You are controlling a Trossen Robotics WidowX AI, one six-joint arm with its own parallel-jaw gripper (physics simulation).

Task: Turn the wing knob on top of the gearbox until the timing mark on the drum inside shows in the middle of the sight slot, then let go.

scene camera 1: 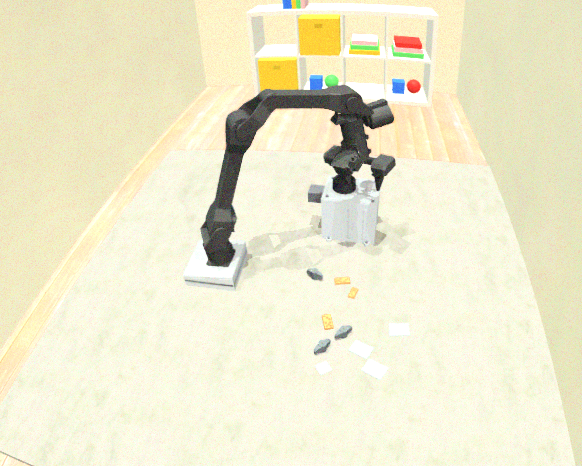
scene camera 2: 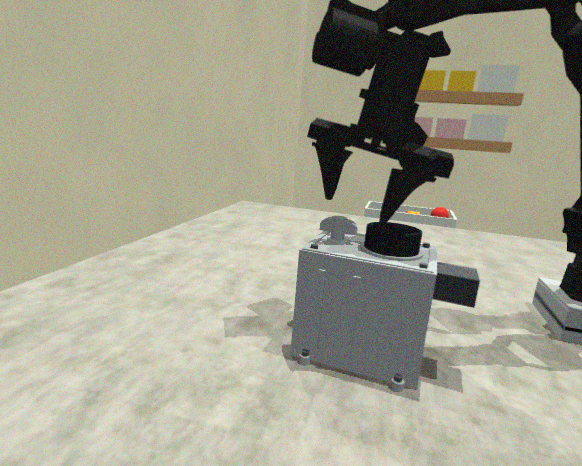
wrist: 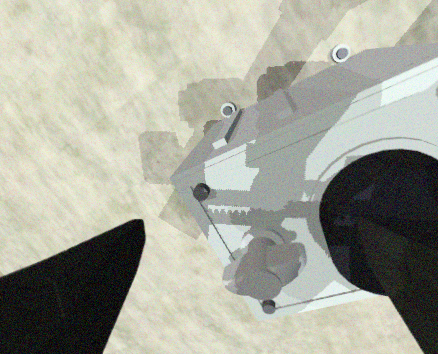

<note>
The pictures show: my gripper and a grey wing knob.
My gripper also shows in scene camera 1 and in the wrist view.
</note>
